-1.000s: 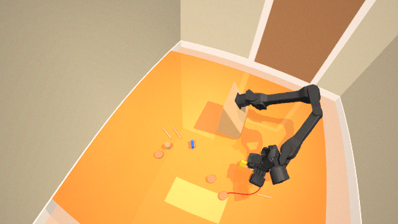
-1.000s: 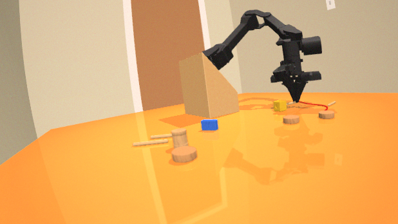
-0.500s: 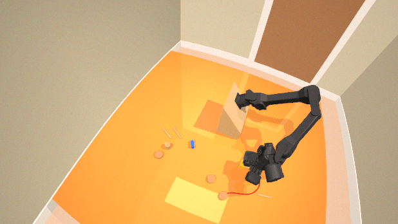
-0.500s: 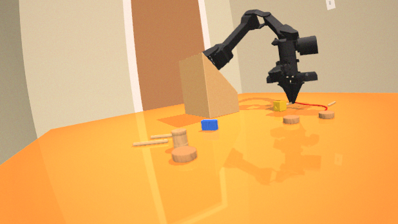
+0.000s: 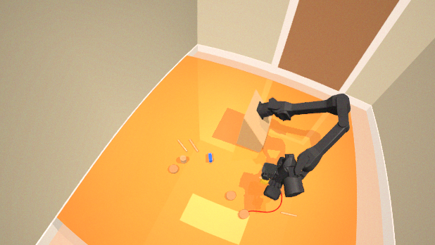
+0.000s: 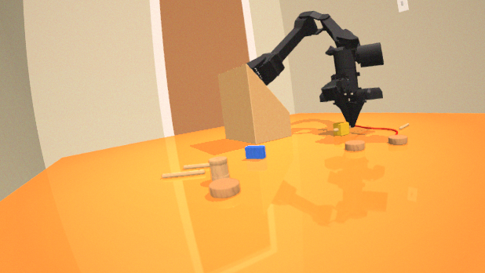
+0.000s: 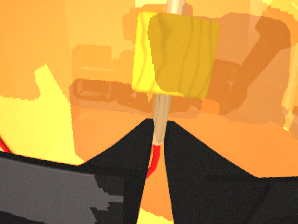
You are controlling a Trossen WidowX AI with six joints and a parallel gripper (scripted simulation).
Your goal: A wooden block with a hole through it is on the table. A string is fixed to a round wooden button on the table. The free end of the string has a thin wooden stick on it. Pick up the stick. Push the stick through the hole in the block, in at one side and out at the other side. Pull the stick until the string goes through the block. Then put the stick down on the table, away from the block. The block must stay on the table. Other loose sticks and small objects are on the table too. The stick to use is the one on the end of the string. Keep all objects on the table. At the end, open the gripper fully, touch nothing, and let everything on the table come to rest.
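Now: the yellow block 40 mm to the right of my gripper tip and 10 mm behind it. The rest, counted from my gripper tip: blue block (310 mm to the right, 10 mm behind); round button (170 mm ahead, 80 mm to the right, 10 mm below); thin stick (130 mm to the left, 110 mm ahead, 10 mm below).
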